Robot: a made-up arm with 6 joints.
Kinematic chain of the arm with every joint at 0, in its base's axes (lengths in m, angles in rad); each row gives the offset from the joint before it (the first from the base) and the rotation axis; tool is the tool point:
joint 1: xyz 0 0 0.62 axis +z
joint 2: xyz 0.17 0 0 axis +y
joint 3: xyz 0 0 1.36 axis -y
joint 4: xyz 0 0 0.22 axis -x
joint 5: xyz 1 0 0 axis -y
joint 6: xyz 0.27 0 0 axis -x
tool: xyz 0 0 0
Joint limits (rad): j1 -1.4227..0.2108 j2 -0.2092..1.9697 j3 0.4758..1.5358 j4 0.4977..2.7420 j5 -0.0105..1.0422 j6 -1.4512..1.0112
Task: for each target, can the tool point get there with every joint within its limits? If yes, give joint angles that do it. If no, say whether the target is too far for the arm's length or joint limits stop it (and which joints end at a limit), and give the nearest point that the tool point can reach.
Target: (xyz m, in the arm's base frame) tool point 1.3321 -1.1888 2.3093
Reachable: yes | joints -0.8025 0.4072 0.7581 2.4956 0.9455 -0.7779
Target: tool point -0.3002 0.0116 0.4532
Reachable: no: joint limits stop it (at a limit: joint 1, joint 2, joint 3, joint 4, joint 5) | nearest point 0.3134 -1.4857 -1.0406 | short by 2.202 m
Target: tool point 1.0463 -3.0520 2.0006
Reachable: no: too far | nearest point 0.8391 -2.4476 1.7120 | short by 0.701 m
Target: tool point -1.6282 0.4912 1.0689
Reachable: no: joint limits stop it (at a limit: joint 2, joint 3, joint 4, joint 5) | nearest point -0.7049 0.2127 2.9957 | short by 2.155 m
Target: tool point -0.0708 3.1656 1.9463
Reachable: no: too far | nearest point -0.0165 0.7361 2.9957 | short by 2.647 m
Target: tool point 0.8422 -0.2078 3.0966
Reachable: yes | joints -0.4239 0.1168 1.0131 1.1338 0.6971 0.2104
